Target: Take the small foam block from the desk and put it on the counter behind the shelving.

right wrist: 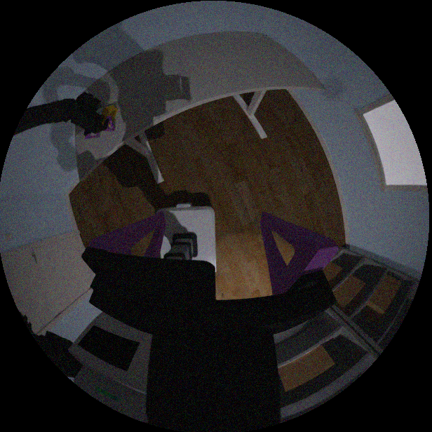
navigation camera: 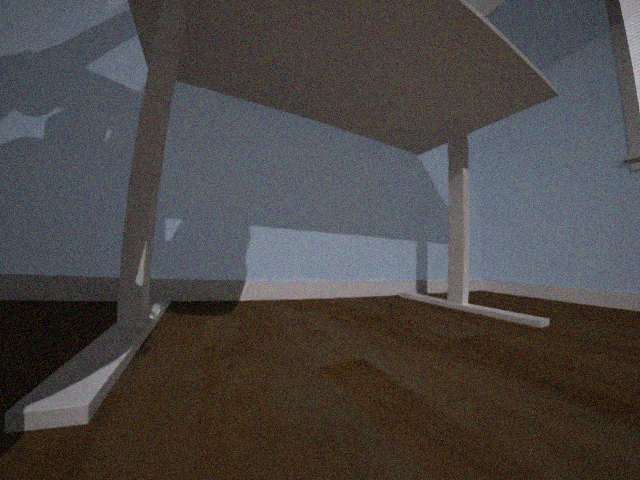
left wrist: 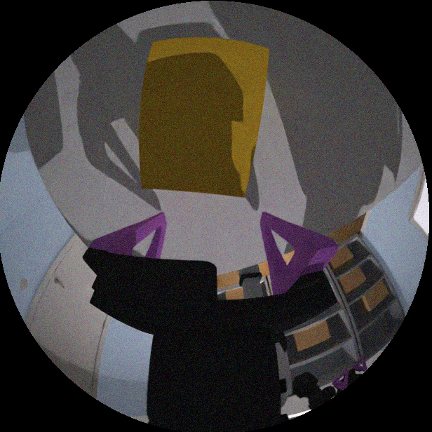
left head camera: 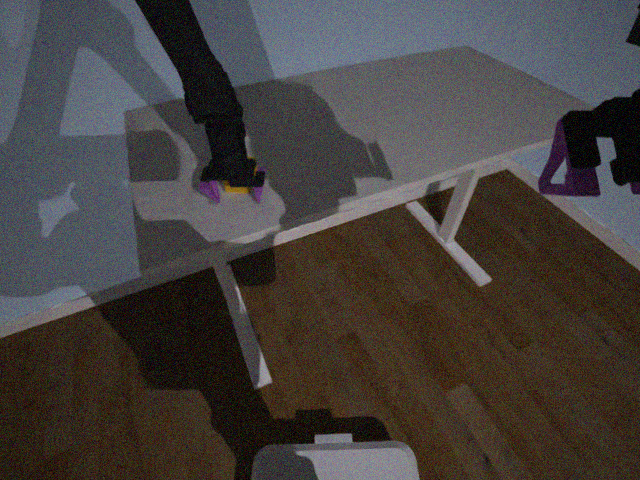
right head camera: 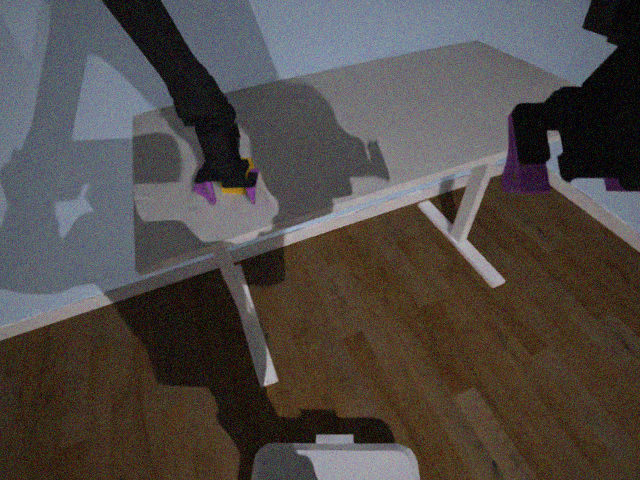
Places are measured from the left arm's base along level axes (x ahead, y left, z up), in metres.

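Pixels of known places: left gripper, between the fingertips: (left head camera: 239, 202) (right head camera: 234, 202); right gripper, between the fingertips: (left head camera: 586, 187) (right head camera: 555, 184).
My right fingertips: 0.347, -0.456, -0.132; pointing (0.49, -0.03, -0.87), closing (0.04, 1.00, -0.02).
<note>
Behind a point stands the place of what it marks, as x, y, z.
The small foam block (left head camera: 236, 190) {0.743, 0.009, -0.453} (right head camera: 233, 191) {0.743, 0.007, -0.453} (left wrist: 195, 120) (right wrist: 109, 111) is yellow-orange and rests on the pale desk (left head camera: 439, 103) {1.202, -0.620, -0.460} (right head camera: 439, 98) {1.218, -0.609, -0.460} (right wrist: 220, 60). In the head views my left gripper (left head camera: 237, 199) {0.700, -0.004, -0.452} (right head camera: 233, 200) {0.700, -0.004, -0.452} (left wrist: 212, 217) (right wrist: 106, 132) covers much of it. The left gripper is open and empty, close to the block; in the left wrist view the block lies beyond the purple fingertips, roughly in line with the gap. My right gripper (left head camera: 615, 191) (right head camera: 576, 188) {0.347, -0.456, -0.132} (right wrist: 212, 217) is open and empty, off to the right. The counter cannot be made out.
Grey shelving (left wrist: 320, 357) (right wrist: 356, 331) with brown boxes (left wrist: 312, 335) (right wrist: 307, 367) stands at the lower right of the wrist views. Desk legs (left head camera: 242, 320) {0.878, 0.176, -1.348} (navigation camera: 142, 206) {0.879, 0.174, -1.099} reach the wooden floor (left head camera: 361, 320) {0.897, -0.395, -1.410}. The white robot base (left head camera: 367, 465) {0.251, -0.326, -1.150} is at the bottom. Walls lie behind the desk.
</note>
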